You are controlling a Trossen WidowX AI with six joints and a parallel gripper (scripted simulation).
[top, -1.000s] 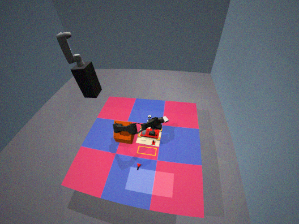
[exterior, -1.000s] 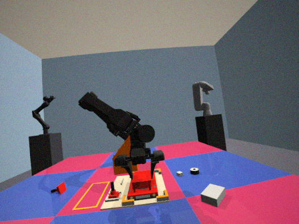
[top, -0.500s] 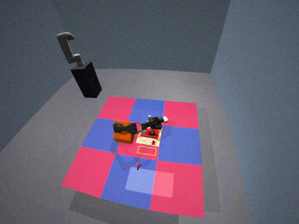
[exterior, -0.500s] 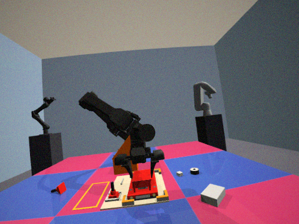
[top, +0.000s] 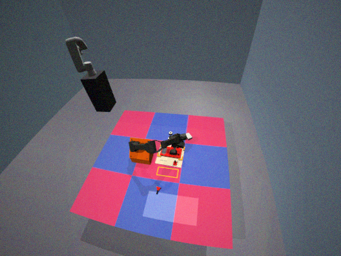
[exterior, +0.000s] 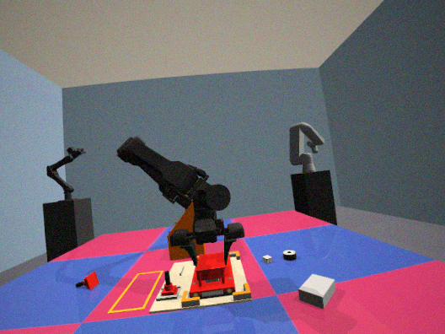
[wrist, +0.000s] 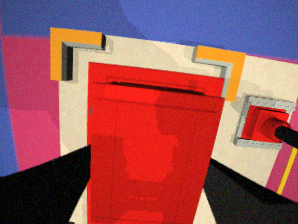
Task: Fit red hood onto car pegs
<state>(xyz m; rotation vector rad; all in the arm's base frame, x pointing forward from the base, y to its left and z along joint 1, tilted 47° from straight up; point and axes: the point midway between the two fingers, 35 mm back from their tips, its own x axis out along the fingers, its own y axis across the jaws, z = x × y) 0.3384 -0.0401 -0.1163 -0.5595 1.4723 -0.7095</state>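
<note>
Right now the grey engine block is 30 mm below my gripper tip. The rest, counted from my gripper tip: red hood 10 mm above; black tyre 80 mm behind, 250 mm to the left, 40 mm below.
</note>
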